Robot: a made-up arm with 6 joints. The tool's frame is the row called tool. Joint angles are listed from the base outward.
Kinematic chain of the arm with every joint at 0, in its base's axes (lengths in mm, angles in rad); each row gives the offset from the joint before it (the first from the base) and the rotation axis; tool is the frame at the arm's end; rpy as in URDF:
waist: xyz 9 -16 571 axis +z
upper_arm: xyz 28 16 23 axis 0 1 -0.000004
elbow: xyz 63 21 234 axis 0 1 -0.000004
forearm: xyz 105 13 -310 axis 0 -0.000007 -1
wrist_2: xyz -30 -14 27 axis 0 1 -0.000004
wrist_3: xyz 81 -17 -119 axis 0 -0.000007 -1
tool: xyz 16 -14 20 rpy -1.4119 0.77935 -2.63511
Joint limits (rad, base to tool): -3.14..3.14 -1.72..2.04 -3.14..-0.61 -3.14..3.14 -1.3..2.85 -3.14..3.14
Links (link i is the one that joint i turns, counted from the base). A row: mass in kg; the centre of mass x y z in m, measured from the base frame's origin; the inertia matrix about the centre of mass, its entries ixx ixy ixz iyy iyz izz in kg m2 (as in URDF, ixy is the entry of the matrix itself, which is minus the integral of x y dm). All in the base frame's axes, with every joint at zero. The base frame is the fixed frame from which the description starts. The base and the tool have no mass.
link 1: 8.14; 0.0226 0.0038 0.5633; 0.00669 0 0 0.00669 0 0.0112
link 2: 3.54; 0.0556 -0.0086 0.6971; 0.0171 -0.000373 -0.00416 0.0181 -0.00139 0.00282
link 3: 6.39; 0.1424 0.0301 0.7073; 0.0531 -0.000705 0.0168 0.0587 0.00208 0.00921
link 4: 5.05; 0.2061 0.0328 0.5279; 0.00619 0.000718 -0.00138 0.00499 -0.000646 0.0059
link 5: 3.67; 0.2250 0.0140 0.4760; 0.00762 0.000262 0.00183 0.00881 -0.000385 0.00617
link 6: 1.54; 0.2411 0.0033 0.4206; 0.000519 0 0 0.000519 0 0.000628
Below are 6 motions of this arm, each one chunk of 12 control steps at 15 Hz.
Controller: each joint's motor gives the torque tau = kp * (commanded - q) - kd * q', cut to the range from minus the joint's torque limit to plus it. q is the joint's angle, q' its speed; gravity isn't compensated. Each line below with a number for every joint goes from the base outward.
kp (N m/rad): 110 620 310 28 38 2.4
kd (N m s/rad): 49 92 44 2.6 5.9 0.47
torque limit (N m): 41 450 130 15 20 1
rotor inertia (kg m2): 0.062 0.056 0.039 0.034 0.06 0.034
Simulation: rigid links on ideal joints. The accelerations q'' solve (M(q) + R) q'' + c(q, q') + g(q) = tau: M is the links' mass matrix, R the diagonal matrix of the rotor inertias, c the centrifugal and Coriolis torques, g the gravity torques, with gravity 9.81 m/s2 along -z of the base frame. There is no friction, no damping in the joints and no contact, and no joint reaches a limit. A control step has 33 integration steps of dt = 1/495 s. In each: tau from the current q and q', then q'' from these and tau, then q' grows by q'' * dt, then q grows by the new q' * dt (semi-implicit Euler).
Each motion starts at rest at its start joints. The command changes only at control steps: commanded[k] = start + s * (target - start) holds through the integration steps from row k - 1 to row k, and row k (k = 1, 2, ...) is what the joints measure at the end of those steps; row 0 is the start. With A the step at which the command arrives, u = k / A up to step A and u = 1 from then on. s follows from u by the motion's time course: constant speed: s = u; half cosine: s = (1 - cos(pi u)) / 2; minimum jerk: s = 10 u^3 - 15 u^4 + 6 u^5; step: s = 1 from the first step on.
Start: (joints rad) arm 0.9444 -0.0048 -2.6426 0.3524 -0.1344 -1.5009
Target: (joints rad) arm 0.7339 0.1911 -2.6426 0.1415 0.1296 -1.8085
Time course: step
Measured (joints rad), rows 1 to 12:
1: 0.9216 0.0447 -2.6724 0.2463 -0.0955 -1.5405
2: 0.8977 0.1021 -2.6612 0.1828 -0.0368 -1.6134
3: 0.8756 0.1541 -2.6358 0.1738 0.0263 -1.6749
4: 0.8555 0.1958 -2.6094 0.1810 0.0820 -1.7124
5: 0.8376 0.2259 -2.5883 0.1887 0.1252 -1.7290
6: 0.8219 0.2458 -2.5740 0.1927 0.1553 -1.7325
7: 0.8084 0.2574 -2.5661 0.1934 0.1741 -1.7300
8: 0.7969 0.2633 -2.5629 0.1921 0.1843 -1.7262
9: 0.7872 0.2653 -2.5628 0.1899 0.1887 -1.7234
10: 0.7790 0.2653 -2.5643 0.1876 0.1896 -1.7223
11: 0.7721 0.2644 -2.5665 0.1858 0.1887 -1.7226
12: 0.7664 0.2631 -2.5686 0.1844 0.1871 -1.7238

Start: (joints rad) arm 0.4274 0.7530 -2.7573 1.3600 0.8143 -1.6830
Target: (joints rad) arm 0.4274 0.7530 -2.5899 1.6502 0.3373 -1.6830
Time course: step
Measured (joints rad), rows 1 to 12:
1: 0.4353 0.7594 -2.6933 1.5013 0.6730 -1.6775
2: 0.4390 0.7916 -2.6201 1.5763 0.5517 -1.6709
3: 0.4377 0.8282 -2.5549 1.5985 0.4704 -1.6679
4: 0.4342 0.8587 -2.5054 1.6099 0.4170 -1.6689
5: 0.4304 0.8792 -2.4732 1.6196 0.3829 -1.6721
6: 0.4273 0.8902 -2.4554 1.6279 0.3614 -1.6758
7: 0.4251 0.8942 -2.4478 1.6342 0.3481 -1.6788
8: 0.4238 0.8939 -2.4463 1.6386 0.3399 -1.6810
9: 0.4232 0.8917 -2.4477 1.6416 0.3349 -1.6822
10: 0.4231 0.8891 -2.4500 1.6434 0.3319 -1.6827
11: 0.4234 0.8869 -2.4522 1.6446 0.3301 -1.6827
12: 0.4238 0.8853 -2.4537 1.6453 0.3290 -1.6825

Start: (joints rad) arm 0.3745 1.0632 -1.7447 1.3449 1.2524 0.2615
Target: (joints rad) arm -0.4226 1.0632 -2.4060 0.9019 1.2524 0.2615
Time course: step
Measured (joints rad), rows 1 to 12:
1: 0.3644 1.1275 -1.9227 1.0914 1.2717 0.2560
2: 0.3138 1.1538 -2.0565 0.9306 1.2741 0.2419
3: 0.2324 1.1644 -2.1475 0.8823 1.2676 0.2318
4: 0.1430 1.1689 -2.2066 0.8627 1.2579 0.2280
5: 0.0566 1.1725 -2.2420 0.8467 1.2512 0.2268
6: -0.0224 1.1768 -2.2613 0.8316 1.2484 0.2252
7: -0.0920 1.1816 -2.2705 0.8193 1.2489 0.2222
8: -0.1518 1.1864 -2.2742 0.8109 1.2514 0.2182
9: -0.2022 1.1903 -2.2753 0.8063 1.2546 0.2140
10: -0.2441 1.1933 -2.2754 0.8047 1.2578 0.2103
11: -0.2785 1.1952 -2.2753 0.8050 1.2607 0.2076
12: -0.3065 1.1964 -2.2753 0.8064 1.2631 0.2059

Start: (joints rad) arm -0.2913 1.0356 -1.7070 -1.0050 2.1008 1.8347
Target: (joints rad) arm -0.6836 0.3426 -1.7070 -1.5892 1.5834 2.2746
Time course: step
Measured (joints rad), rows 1 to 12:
1: -0.3146 0.8818 -1.6034 -1.0373 1.8813 1.8926
2: -0.3554 0.7329 -1.5965 -1.1832 1.7196 2.0051
3: -0.4001 0.6206 -1.6121 -1.3683 1.6321 2.1177
4: -0.4427 0.5437 -1.6247 -1.4812 1.5930 2.2045
5: -0.4802 0.4962 -1.6271 -1.5103 1.5780 2.2575
6: -0.5130 0.4710 -1.6203 -1.4910 1.5713 2.2812
7: -0.5414 0.4602 -1.6086 -1.4565 1.5665 2.2854
8: -0.5656 0.4572 -1.5963 -1.4255 1.5623 2.2795
9: -0.5860 0.4573 -1.5861 -1.4047 1.5587 2.2704
10: -0.6029 0.4580 -1.5790 -1.3945 1.5558 2.2620
11: -0.6169 0.4584 -1.5747 -1.3917 1.5536 2.2559
12: -0.6285 0.4582 -1.5727 -1.3929 1.5520 2.2524

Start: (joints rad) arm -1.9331 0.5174 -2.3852 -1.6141 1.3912 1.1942
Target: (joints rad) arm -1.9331 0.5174 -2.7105 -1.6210 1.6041 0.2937
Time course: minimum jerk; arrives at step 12
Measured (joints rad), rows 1 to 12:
1: -1.9320 0.5324 -2.3707 -1.5908 1.4050 1.1901
2: -1.9317 0.5610 -2.3431 -1.5268 1.4127 1.1834
3: -1.9319 0.5911 -2.3202 -1.4582 1.4190 1.1734
4: -1.9321 0.6163 -2.3120 -1.4069 1.4310 1.1510
5: -1.9322 0.6338 -2.3221 -1.3784 1.4503 1.1073
6: -1.9322 0.6433 -2.3495 -1.3697 1.4755 1.0381
7: -1.9322 0.6462 -2.3897 -1.3746 1.5046 0.9453
8: -1.9322 0.6441 -2.4365 -1.3871 1.5353 0.8358
9: -1.9324 0.6390 -2.4837 -1.4025 1.5654 0.7201
10: -1.9327 0.6324 -2.5258 -1.4175 1.5926 0.6096
11: -1.9331 0.6258 -2.5591 -1.4300 1.6149 0.5148
12: -1.9335 0.6202 -2.5825 -1.4383 1.6315 0.4427

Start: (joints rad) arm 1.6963 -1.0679 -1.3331 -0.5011 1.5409 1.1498
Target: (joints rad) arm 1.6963 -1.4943 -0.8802 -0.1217 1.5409 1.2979
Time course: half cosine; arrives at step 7
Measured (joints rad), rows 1 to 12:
1: 1.6958 -1.0837 -1.3055 -0.4736 1.5713 1.1467
2: 1.6953 -1.1126 -1.2575 -0.4142 1.6063 1.1403
3: 1.6949 -1.1608 -1.1904 -0.3425 1.6286 1.1399
4: 1.6946 -1.2270 -1.1101 -0.2661 1.6433 1.1485
5: 1.6948 -1.3023 -1.0261 -0.1921 1.6545 1.1645
6: 1.6954 -1.3739 -0.9503 -0.1298 1.6643 1.1841
7: 1.6963 -1.4285 -0.8940 -0.0894 1.6731 1.2028
8: 1.6969 -1.4634 -0.8586 -0.0735 1.6787 1.2177
9: 1.6971 -1.4852 -0.8368 -0.0730 1.6799 1.2284
10: 1.6971 -1.4990 -0.8237 -0.0772 1.6791 1.2356
11: 1.6971 -1.5077 -0.8158 -0.0804 1.6777 1.2401
12: 1.6970 -1.5132 -0.8110 -0.0818 1.6763 1.2427

